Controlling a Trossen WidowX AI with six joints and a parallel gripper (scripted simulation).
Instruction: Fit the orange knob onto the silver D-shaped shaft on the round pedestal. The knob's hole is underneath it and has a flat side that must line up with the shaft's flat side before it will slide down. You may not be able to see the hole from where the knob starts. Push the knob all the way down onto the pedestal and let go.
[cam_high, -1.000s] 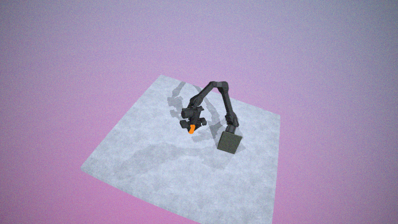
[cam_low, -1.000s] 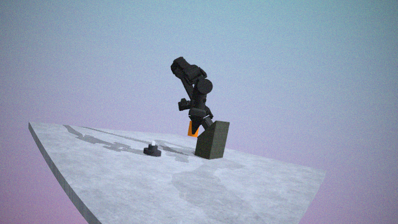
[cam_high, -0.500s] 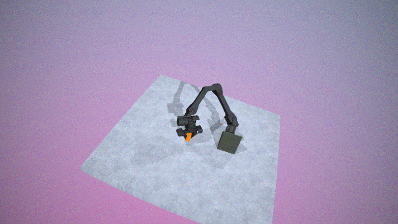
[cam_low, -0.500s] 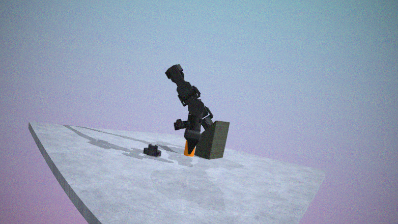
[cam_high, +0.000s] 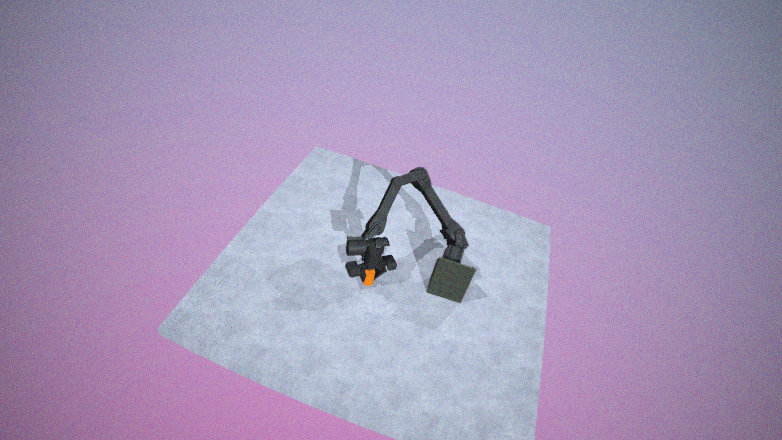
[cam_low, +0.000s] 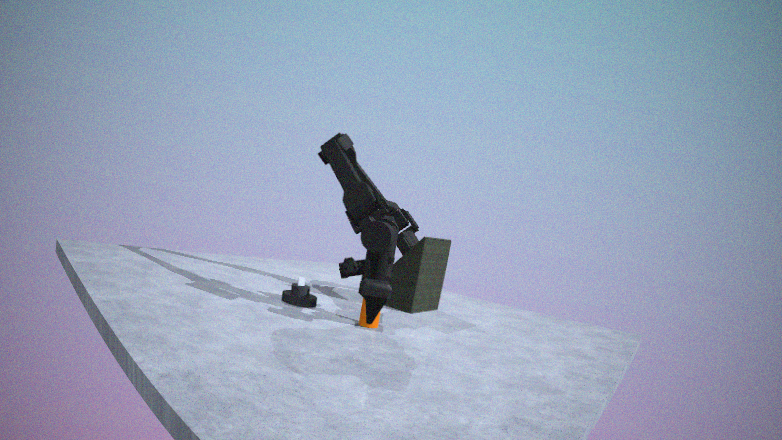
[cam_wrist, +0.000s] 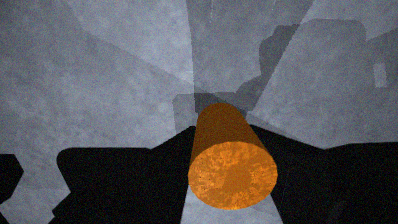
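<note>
Right now the orange knob is 3 cm above my gripper tip. Also, from my gripper tip: round pedestal: 2 cm ahead, 19 cm to the right, 2 cm above.
</note>
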